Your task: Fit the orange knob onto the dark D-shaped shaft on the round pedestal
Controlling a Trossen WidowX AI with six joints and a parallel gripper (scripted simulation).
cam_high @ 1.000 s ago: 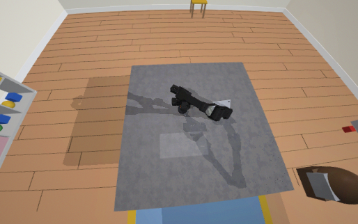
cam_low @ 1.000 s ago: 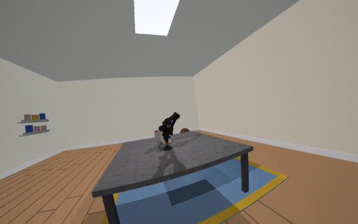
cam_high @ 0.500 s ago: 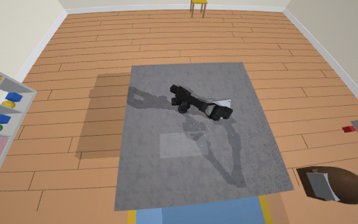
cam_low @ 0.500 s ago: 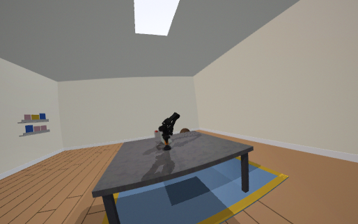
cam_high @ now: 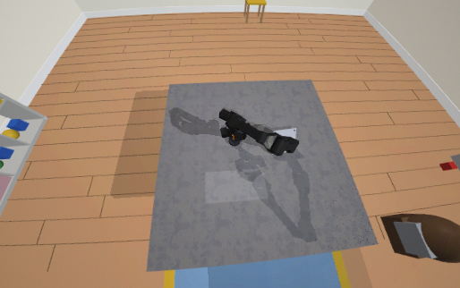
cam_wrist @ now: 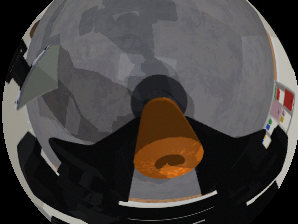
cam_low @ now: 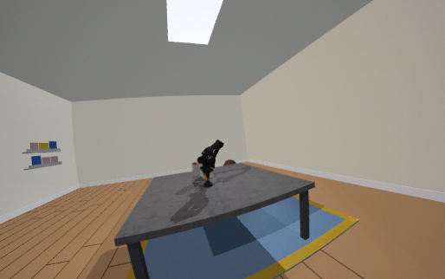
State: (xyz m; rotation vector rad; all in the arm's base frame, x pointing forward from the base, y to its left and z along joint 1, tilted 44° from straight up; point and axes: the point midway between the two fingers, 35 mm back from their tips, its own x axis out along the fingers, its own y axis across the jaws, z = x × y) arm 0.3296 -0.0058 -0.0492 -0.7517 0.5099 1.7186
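My gripper tip is 20 mm below the orange knob. From my gripper tip the other things lie so: dark round pedestal: 40 mm below.
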